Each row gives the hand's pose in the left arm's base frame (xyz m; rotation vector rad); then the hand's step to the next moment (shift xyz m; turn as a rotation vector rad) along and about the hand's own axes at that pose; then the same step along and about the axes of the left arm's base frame.
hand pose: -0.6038 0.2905 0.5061 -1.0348 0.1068 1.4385
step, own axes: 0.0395 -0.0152 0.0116 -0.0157 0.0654 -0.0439
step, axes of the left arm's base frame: 0.0149 0.0400 -0.0102 -0.0355 -0.0524 -0.0494
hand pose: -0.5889 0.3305 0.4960 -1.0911 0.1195 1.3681
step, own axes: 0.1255 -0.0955 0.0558 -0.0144 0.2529 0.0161
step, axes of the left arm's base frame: 0.0843 0.1445 0.0020 -0.2188 -0.0441 -0.1209
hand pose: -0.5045 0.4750 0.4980 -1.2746 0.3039 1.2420
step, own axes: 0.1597 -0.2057 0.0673 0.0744 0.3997 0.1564
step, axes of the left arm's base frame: 0.1995 0.1799 0.0138 -0.3656 0.0896 -0.2193
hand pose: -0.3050 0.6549 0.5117 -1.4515 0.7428 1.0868
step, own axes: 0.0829 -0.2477 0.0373 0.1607 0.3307 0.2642
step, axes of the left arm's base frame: 0.2463 0.0916 0.0236 -0.2941 0.2181 -0.2663
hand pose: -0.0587 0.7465 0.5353 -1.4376 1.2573 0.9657
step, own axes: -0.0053 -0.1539 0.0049 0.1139 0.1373 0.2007
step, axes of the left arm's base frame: 0.1513 0.0072 0.0283 -0.1122 0.1685 -0.1765
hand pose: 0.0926 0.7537 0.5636 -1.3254 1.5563 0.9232
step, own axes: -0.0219 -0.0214 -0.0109 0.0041 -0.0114 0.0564
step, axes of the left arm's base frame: 0.0207 -0.0060 0.0243 0.0194 0.0490 -0.0235
